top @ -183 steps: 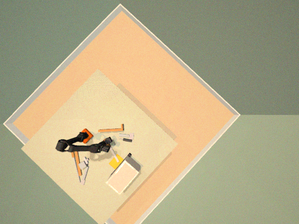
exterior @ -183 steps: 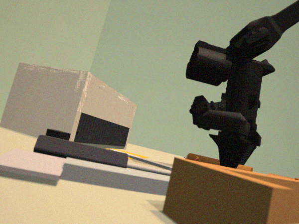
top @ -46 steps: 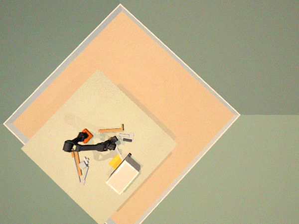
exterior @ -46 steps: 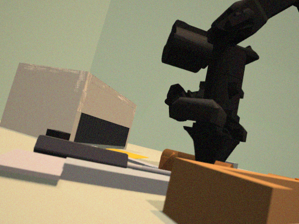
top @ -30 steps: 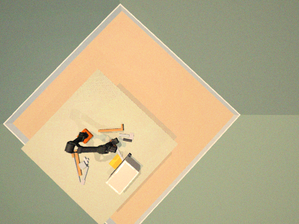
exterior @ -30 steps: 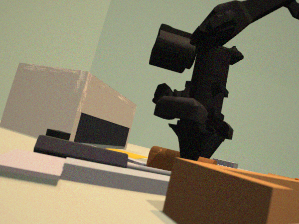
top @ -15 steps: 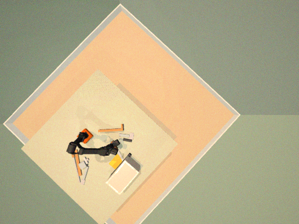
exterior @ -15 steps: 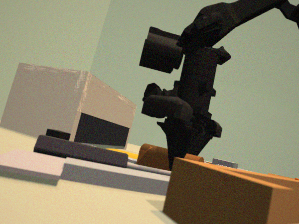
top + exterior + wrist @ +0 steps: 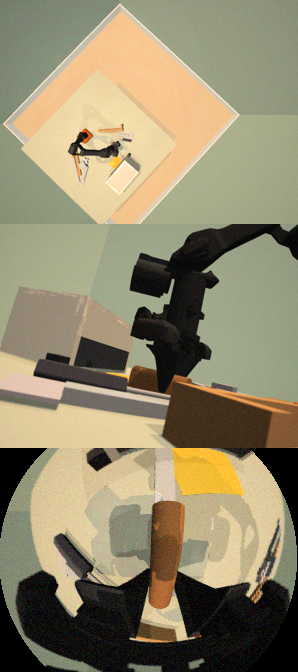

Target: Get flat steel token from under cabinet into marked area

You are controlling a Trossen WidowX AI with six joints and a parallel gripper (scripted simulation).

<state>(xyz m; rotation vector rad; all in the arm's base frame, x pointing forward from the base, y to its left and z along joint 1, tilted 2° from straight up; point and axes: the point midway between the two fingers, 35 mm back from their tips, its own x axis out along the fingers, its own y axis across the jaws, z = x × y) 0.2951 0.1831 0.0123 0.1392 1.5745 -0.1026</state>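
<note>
Now: the dark screwdriver 13 cm to the left of my gripper tip and 1 cm ahead of it. Also, from my gripper tip: token (30 cm ahead, 8 cm to the right); orange stick (45 cm to the right, 10 cm behind).
</note>
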